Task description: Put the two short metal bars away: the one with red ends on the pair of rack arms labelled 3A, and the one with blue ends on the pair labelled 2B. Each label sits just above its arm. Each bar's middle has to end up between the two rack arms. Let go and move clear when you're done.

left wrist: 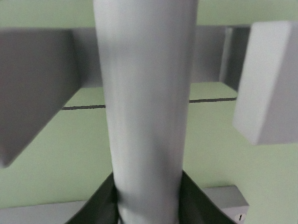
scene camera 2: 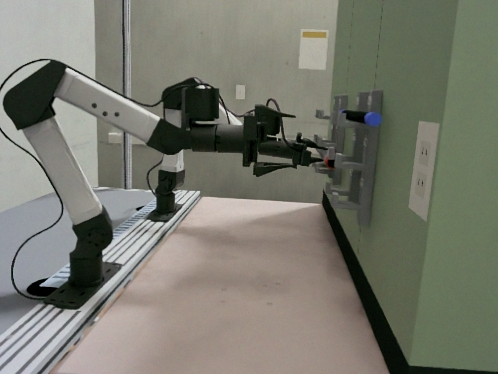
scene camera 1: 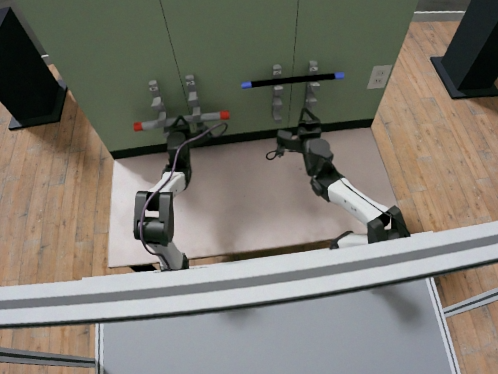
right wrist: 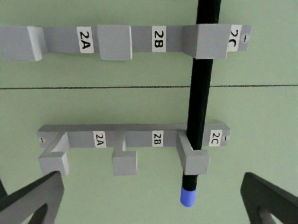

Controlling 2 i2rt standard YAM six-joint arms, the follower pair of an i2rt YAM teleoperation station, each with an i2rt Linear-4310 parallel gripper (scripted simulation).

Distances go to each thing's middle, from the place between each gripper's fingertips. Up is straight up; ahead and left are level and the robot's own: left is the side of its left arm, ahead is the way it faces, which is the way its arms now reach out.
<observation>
The outlet plate (scene camera 2: 427,131) is 31 cm to the right of my right hand and 16 cm ahead of it. Also, from my right hand: red-ended grey bar (left wrist: 146,61) 40 cm to the left, 11 cm ahead, 7 cm below.
I see the red-ended grey bar right at my left hand. Round my left hand: outlet plate 5 cm ahead, 72 cm to the right, 7 cm above.
</observation>
